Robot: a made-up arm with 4 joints. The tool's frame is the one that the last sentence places. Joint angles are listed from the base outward.
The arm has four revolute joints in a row. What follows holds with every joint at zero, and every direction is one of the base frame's.
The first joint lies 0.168 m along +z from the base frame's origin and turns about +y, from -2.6 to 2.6 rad.
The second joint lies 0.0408 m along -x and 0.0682 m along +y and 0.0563 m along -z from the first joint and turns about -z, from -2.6 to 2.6 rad.
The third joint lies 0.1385 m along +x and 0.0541 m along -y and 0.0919 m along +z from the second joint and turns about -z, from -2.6 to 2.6 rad.
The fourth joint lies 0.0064 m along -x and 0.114 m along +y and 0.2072 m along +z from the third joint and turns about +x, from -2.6 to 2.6 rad.
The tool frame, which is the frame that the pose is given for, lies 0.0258 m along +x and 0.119 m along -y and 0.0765 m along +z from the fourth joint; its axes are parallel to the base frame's.
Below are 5 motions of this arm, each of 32 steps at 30 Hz.
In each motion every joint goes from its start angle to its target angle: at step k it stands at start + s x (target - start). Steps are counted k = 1, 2, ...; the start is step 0. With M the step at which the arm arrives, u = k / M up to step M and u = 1 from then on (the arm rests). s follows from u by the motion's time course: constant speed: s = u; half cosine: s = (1 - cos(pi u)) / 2; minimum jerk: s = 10 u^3 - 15 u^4 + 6 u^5.
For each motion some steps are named. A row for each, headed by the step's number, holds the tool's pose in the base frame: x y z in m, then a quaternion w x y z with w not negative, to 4 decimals.
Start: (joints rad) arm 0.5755 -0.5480 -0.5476 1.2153
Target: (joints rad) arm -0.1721 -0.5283 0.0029 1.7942
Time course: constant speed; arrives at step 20
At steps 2, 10, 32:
2: 0.1695 0.1136 0.2479 0.6033 0.5989 0.4588 0.2587
10: 0.1215 0.1273 0.2749 0.6404 0.6538 0.3356 0.2231
32: 0.0698 0.1579 0.2916 0.6177 0.7380 0.1504 0.2263

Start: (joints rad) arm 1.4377 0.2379 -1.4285 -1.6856
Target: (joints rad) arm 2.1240 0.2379 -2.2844 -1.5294
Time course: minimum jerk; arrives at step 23
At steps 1, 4, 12, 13, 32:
1: 0.3358 0.0764 0.3146 0.6903 -0.2190 0.0477 0.6879
4: 0.3399 0.0701 0.3079 0.6924 -0.1963 0.0472 0.6927
12: 0.3762 -0.0137 0.1940 0.7066 0.1022 0.0443 0.6988
13: 0.3775 -0.0269 0.1714 0.7067 0.1495 0.0439 0.6902
32: 0.3592 -0.0847 0.0552 0.6992 0.3625 0.0401 0.6149

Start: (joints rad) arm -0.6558 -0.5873 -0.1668 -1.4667
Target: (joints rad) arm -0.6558 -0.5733 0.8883 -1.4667
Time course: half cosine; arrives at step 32
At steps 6, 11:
6: -0.2169 0.2517 0.4668 0.5947 -0.6771 -0.4327 0.0255
11: -0.1925 0.2665 0.4856 0.6335 -0.6721 -0.3807 -0.0453

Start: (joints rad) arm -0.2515 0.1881 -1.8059 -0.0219
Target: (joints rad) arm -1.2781 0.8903 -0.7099 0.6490
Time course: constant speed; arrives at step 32
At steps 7, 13, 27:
7: -0.0584 -0.0156 0.4798 0.8022 -0.0856 -0.1577 0.5694
13: -0.1108 -0.0408 0.4467 0.8641 -0.0331 -0.2433 0.4393
27: -0.2035 -0.0930 0.3134 0.8228 0.2019 -0.4986 0.1834

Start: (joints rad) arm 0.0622 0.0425 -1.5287 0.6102
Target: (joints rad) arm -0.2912 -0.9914 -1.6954 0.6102
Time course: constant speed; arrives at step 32
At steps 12, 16, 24, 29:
12: 0.1095 0.0921 0.4136 0.5490 0.1425 0.2283 0.7913
16: 0.0934 0.1137 0.4176 0.4942 0.1038 0.2316 0.8314
24: 0.0530 0.1539 0.4212 0.3780 0.0204 0.2422 0.8933
29: 0.0230 0.1759 0.4195 0.3018 -0.0345 0.2516 0.9189

